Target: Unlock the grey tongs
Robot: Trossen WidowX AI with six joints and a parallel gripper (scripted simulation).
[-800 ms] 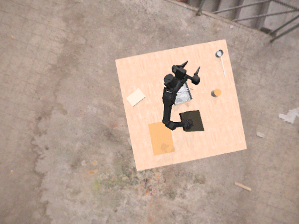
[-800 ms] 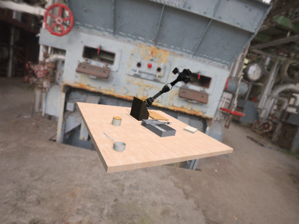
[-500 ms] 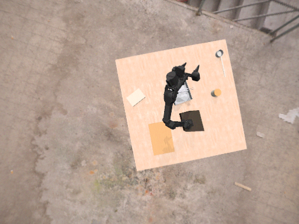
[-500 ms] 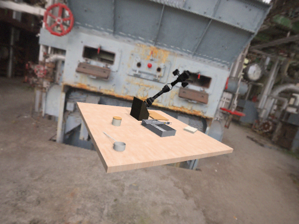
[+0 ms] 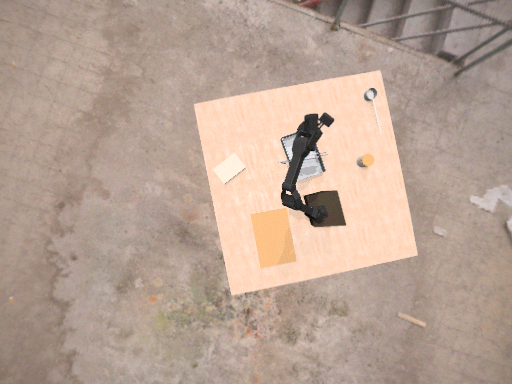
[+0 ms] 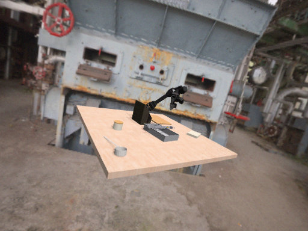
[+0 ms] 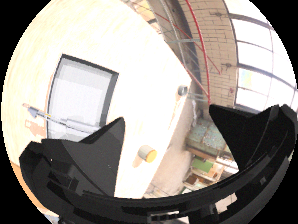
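The grey roasting tin lies 80 mm behind my gripper tip, 40 mm to the left of it and 270 mm below it. The rest, counted from my gripper tip: pale pad: 10 mm behind, 520 mm to the left, 290 mm below; wooden board: 530 mm behind, 390 mm to the left, 290 mm below.
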